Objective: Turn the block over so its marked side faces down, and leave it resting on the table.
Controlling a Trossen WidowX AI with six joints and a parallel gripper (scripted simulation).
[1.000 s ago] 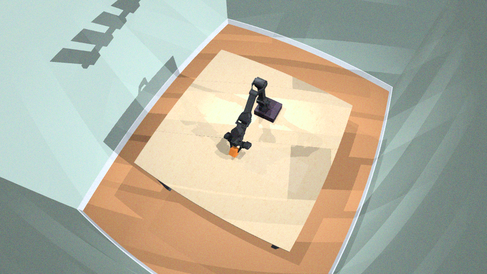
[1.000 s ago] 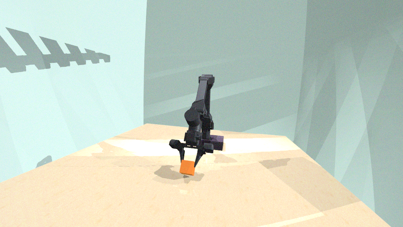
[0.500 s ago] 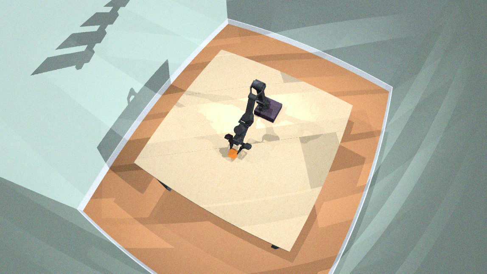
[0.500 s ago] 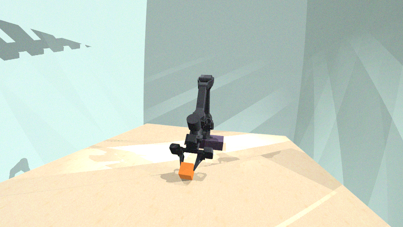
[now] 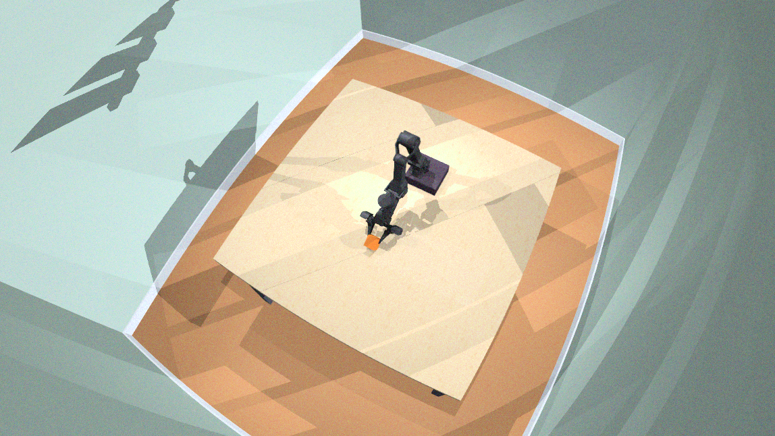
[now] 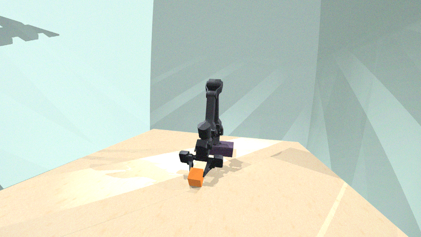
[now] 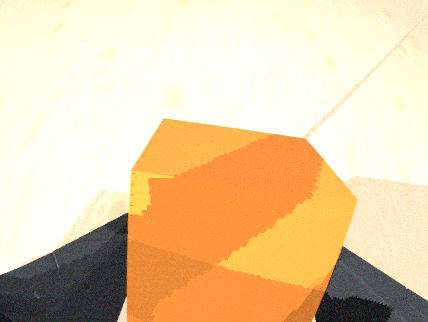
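Now: the orange block 10 mm below my gripper tip.
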